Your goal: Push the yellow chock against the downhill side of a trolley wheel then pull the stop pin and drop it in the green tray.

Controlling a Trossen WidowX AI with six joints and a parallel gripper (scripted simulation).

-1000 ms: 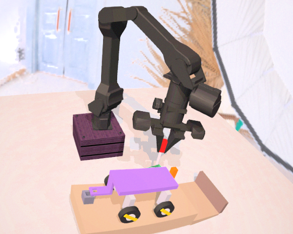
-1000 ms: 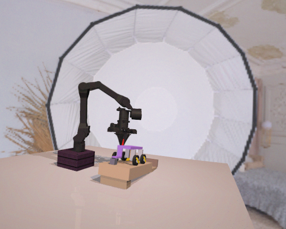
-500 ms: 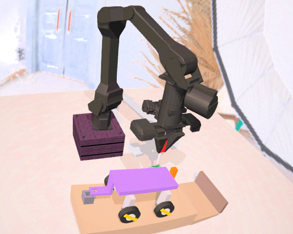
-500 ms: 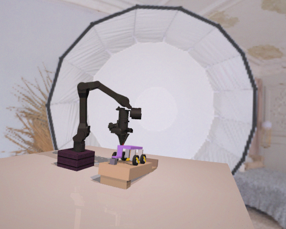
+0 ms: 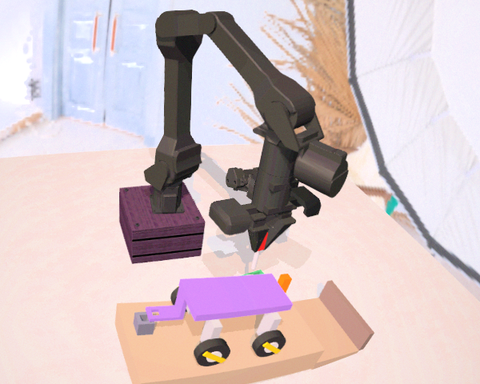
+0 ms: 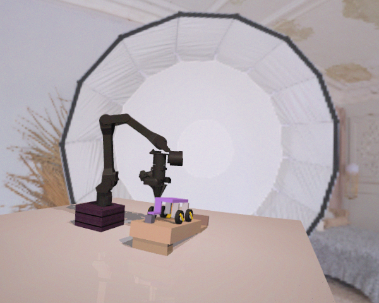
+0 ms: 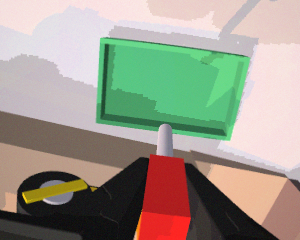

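My gripper tip is now 8 cm short of the yellow chock and 4 cm above it. From my gripper tip the other things lie so: tan ramp (13 cm ahead, 9 cm to the right, 8 cm below); red-headed stop pin (right at my gripper tip); purple trolley (13 cm ahead, 9 cm to the right, 1 cm below).
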